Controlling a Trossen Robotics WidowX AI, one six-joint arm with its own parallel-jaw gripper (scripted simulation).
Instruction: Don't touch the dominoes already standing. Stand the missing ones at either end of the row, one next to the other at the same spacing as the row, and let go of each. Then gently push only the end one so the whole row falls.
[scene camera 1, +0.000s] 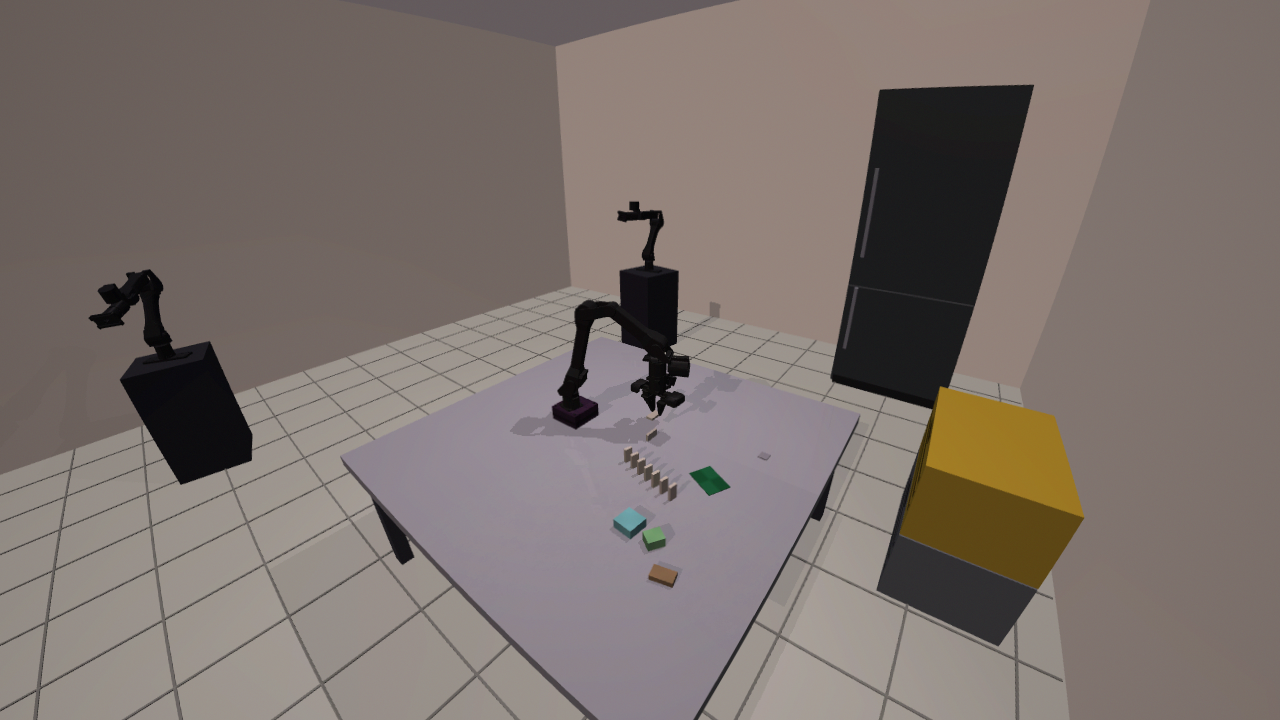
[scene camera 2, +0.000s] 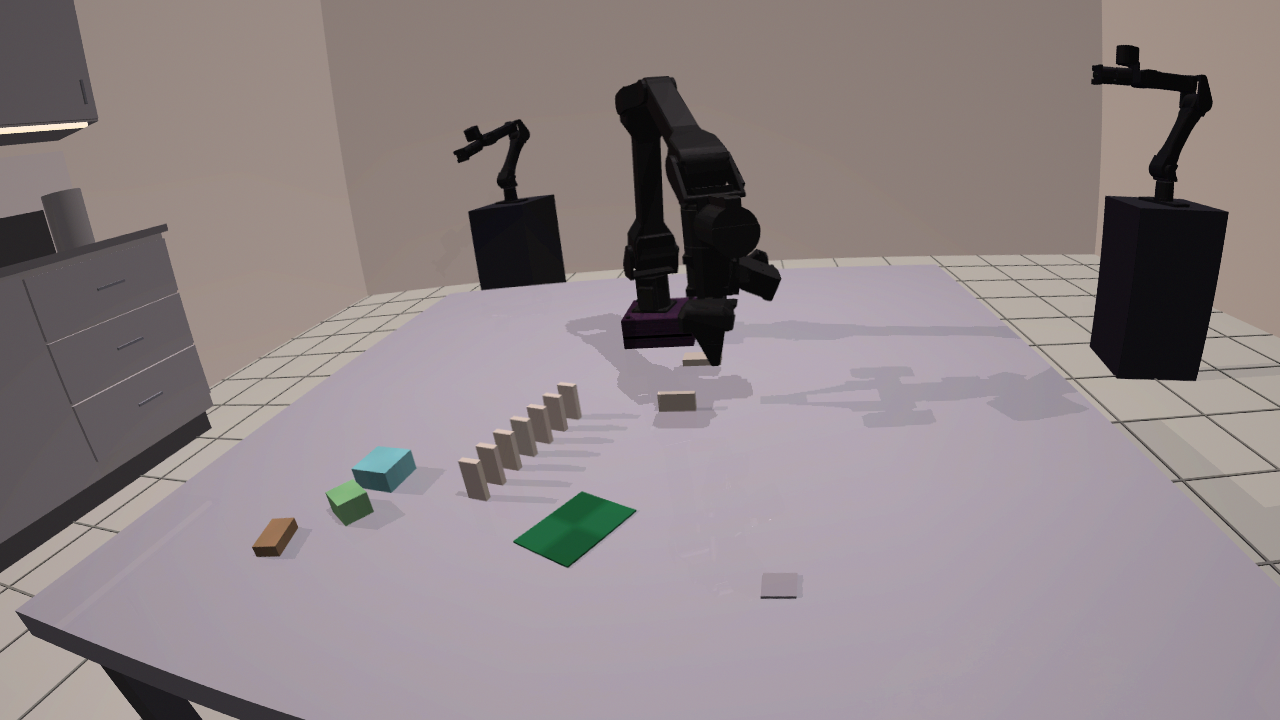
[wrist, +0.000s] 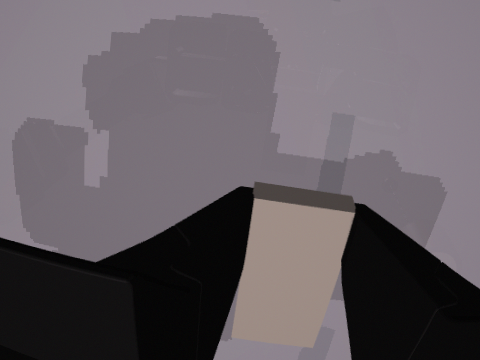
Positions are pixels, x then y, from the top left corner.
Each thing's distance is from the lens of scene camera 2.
gripper (scene camera 2: 716, 361): 81 cm
beige domino (scene camera 2: 670, 401): 82 cm
cyan block (scene camera 2: 384, 469): 76 cm
